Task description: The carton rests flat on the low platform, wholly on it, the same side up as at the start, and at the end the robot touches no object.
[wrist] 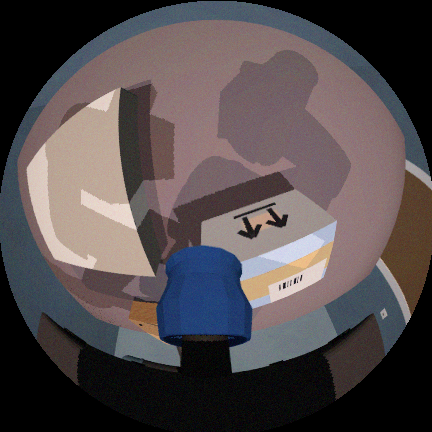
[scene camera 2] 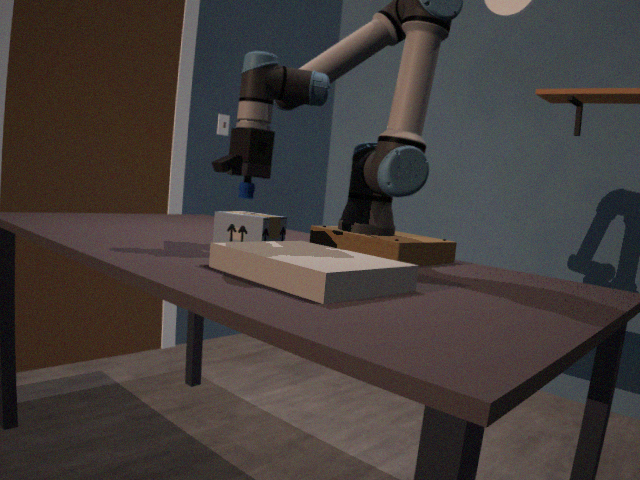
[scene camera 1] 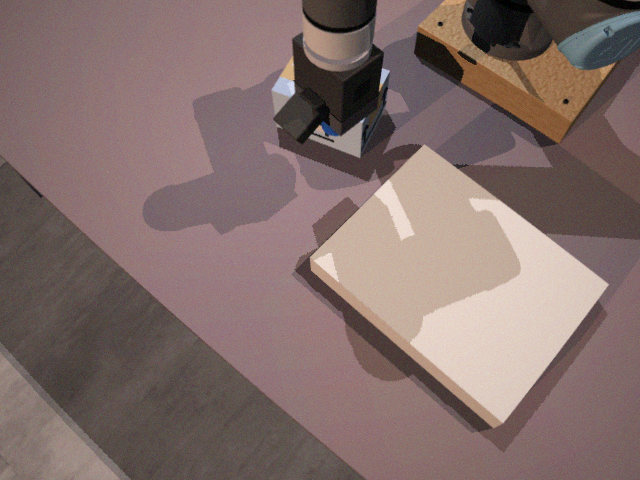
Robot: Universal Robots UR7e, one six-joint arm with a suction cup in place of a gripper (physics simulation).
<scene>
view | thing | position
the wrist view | my suction cup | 203, 295
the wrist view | carton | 283, 242
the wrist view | low platform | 85, 182
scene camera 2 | low platform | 323, 274
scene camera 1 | carton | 354, 141
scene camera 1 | low platform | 481, 299
</scene>
